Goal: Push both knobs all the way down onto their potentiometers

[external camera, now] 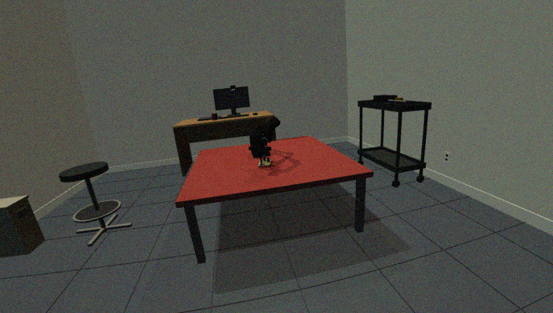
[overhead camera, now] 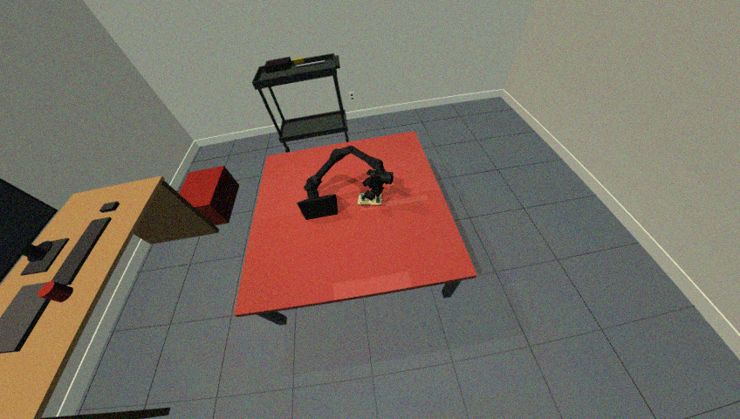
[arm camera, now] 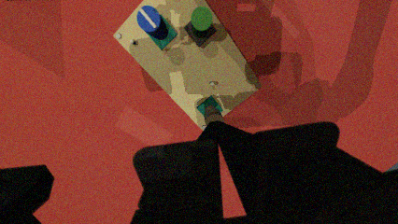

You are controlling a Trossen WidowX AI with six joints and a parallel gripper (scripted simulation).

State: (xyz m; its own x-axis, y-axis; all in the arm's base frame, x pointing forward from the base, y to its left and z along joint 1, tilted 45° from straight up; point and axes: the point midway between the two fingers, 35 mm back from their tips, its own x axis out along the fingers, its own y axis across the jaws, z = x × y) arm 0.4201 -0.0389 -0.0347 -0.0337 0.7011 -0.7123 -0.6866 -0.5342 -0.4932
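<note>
The grey knob lies 10 mm below my gripper tip. The rest, counted from my gripper tip: blue knob: 100 mm behind, 40 mm to the left, 20 mm below.
</note>
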